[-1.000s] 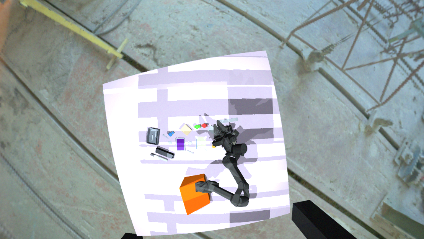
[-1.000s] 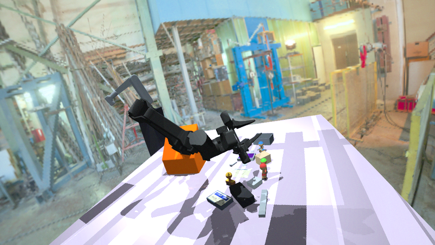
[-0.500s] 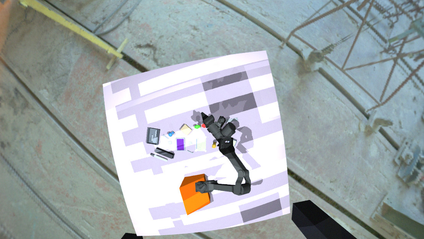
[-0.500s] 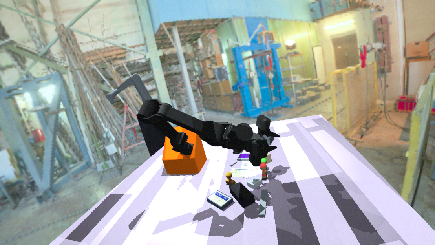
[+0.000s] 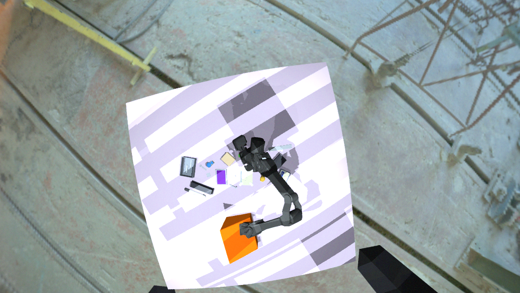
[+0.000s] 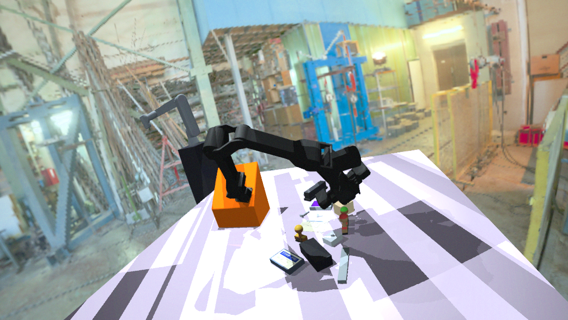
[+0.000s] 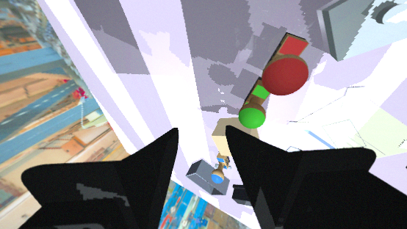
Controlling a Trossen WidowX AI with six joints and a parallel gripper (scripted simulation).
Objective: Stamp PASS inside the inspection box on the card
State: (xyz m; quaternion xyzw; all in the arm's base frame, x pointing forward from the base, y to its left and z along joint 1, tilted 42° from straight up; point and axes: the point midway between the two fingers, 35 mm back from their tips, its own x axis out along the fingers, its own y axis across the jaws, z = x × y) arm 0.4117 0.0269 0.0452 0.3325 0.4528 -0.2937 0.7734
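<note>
The green-knobbed stamp is 40 mm behind my gripper tip, 10 mm to the right of it and 70 mm below it. The rest, counted from my gripper tip: tan block (50 mm behind, 60 mm to the left, 70 mm below); pale grey block (60 mm behind, 110 mm to the right, 80 mm below); red-knobbed stamp (30 mm behind, 60 mm to the right, 70 mm below).
</note>
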